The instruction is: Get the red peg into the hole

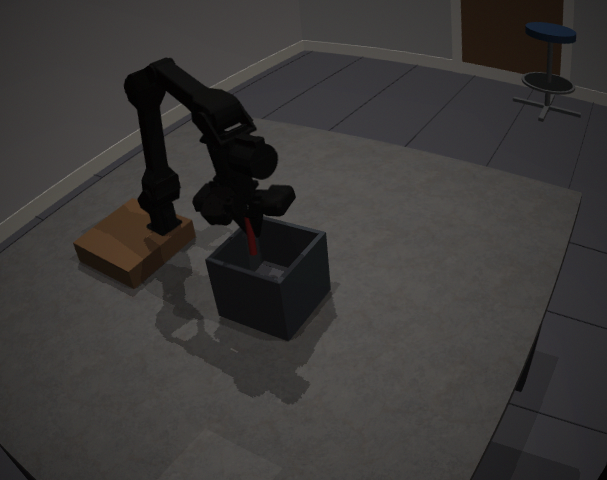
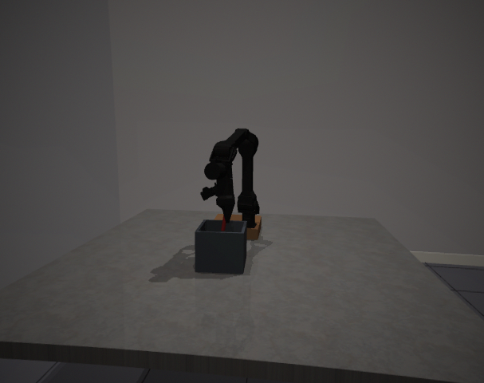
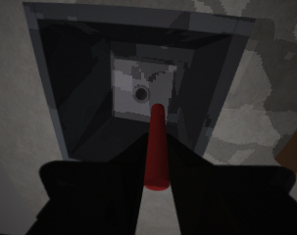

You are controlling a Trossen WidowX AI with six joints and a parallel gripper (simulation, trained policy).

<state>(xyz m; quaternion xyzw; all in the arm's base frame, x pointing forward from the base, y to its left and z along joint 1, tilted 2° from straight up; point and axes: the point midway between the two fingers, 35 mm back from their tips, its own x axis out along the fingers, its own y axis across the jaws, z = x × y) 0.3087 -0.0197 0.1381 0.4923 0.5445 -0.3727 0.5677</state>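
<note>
The red peg lies 1 cm to the right of my gripper tip and 1 cm above it. Round my gripper tip: plate: 3 cm ahead, 1 cm to the right, 10 cm below.
</note>
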